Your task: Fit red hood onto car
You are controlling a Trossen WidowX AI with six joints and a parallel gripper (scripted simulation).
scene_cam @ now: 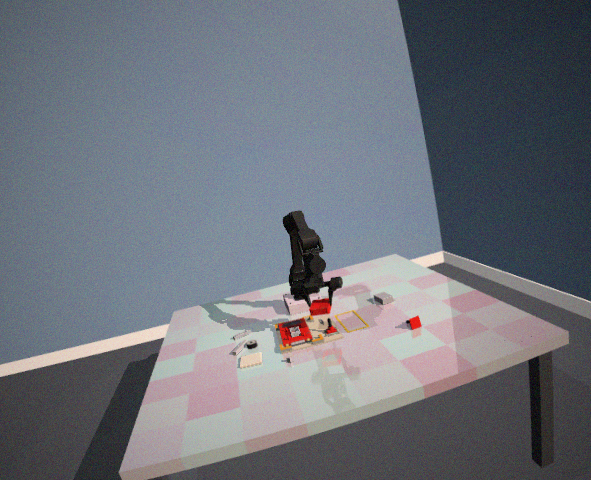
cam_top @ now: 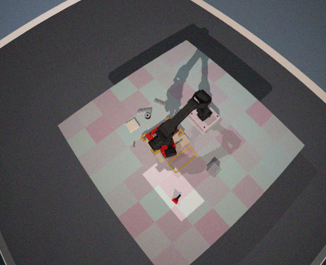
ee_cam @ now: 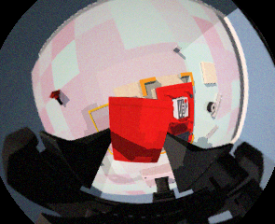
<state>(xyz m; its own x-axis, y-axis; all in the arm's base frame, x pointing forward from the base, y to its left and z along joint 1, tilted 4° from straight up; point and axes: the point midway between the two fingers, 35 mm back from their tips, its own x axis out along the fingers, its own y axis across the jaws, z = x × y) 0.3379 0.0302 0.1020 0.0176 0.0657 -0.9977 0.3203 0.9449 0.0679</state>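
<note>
My gripper tip is now 110 mm to the left of the white engine block and 80 mm above it. Round my gripper tip: cream plate (80 mm ahead, 290 mm to the right, 100 mm below); red hood (10 mm above).
</note>
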